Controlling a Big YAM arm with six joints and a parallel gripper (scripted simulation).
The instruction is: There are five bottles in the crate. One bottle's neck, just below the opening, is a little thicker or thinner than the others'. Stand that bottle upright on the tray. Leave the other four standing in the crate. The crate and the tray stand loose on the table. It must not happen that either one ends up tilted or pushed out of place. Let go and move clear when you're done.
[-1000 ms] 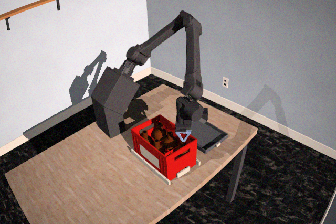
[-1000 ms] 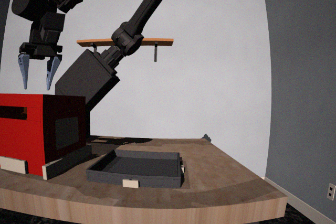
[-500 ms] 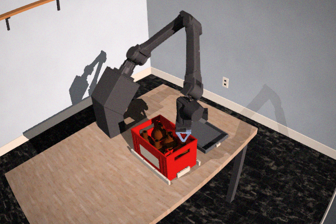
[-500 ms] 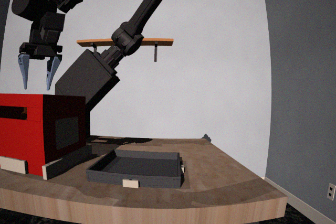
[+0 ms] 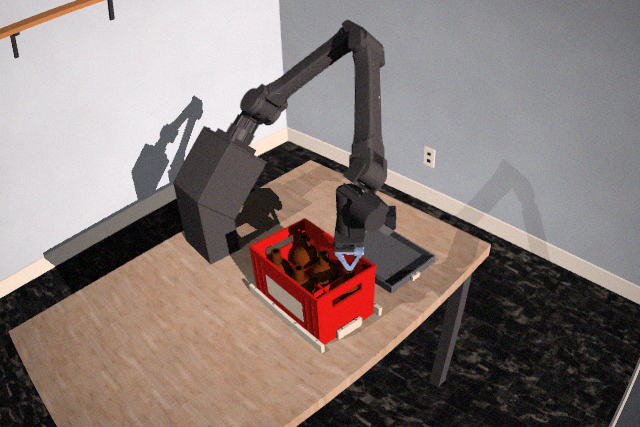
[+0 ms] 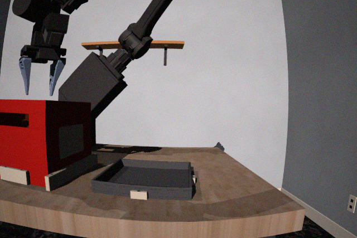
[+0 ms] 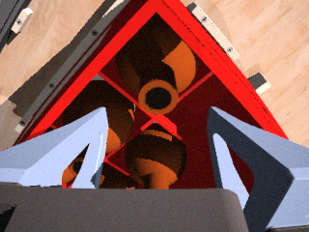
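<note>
Right now my hand is 10 cm past the red crate, 4 cm to the left of it and 11 cm above it. The rest, counted from my hand: dark grey tray 8 cm behind, 24 cm to the left, 18 cm below.
</note>
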